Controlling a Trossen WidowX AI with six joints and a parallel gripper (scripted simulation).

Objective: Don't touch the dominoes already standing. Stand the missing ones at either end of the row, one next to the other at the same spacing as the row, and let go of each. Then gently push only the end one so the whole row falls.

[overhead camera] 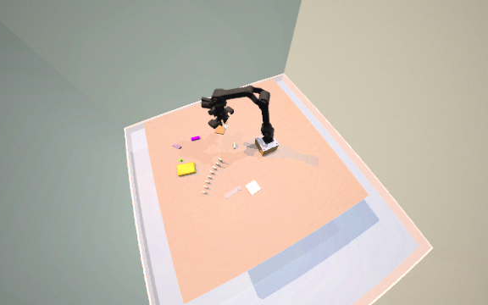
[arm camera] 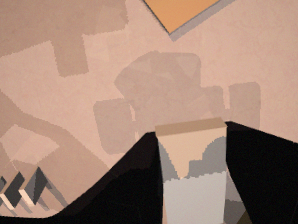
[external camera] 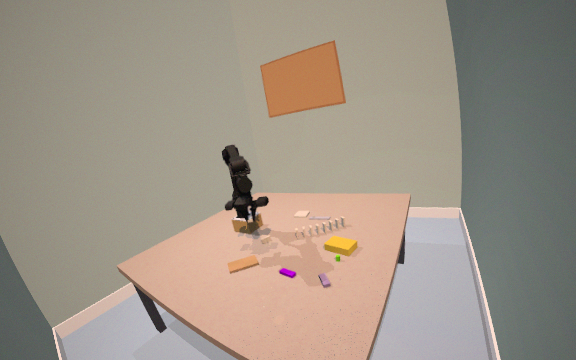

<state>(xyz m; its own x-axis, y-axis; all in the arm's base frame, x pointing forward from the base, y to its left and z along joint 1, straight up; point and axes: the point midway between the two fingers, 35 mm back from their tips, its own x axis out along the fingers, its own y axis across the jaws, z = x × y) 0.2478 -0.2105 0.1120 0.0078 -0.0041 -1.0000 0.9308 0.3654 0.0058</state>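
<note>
The magenta block lies 220 mm ahead of my gripper tip, 160 mm below it and 100 mm to the right of it. From my gripper tip the other things lie so: yellow block (360 mm ahead, 150 mm below, 120 mm to the left); orange flat piece (160 mm below, 110 mm to the right, 10 mm behind); small green cube (370 mm ahead, 150 mm below, 30 mm to the left).
</note>
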